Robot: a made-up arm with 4 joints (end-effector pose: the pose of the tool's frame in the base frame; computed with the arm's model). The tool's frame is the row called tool. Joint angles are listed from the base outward.
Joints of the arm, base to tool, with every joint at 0 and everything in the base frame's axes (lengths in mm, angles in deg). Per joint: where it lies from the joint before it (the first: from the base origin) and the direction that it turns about. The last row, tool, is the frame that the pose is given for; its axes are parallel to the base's.
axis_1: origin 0 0 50.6 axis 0 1 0
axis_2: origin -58.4 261.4 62.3 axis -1 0 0
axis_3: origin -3.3 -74.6 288.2 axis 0 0 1
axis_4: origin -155.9 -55.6 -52.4 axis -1 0 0
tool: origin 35.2 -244 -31.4
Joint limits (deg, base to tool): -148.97..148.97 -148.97..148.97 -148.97..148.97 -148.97..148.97
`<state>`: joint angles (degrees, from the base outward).
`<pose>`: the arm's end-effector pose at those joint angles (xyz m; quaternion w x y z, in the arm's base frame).
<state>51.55 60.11 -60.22 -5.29</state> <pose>-0.0362 0.3611 0.5049 0.8094 -0.5422 0.0899 -0.2070</pose>
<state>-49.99 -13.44 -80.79 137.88</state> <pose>-0.3594 0.2227 0.3810 0.5870 -0.5429 0.4191 -0.4302</pose>
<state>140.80 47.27 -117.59 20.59</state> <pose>0.2934 0.5907 0.1138 0.3301 -0.8810 0.3388 -0.0067</pose>
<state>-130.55 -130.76 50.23 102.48</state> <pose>0.3734 0.0205 0.2212 0.0226 0.2653 -0.9562 0.1214</pose>
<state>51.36 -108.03 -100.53 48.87</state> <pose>-0.1544 -0.1451 0.2797 0.1745 0.2177 0.9199 -0.2755</pose>
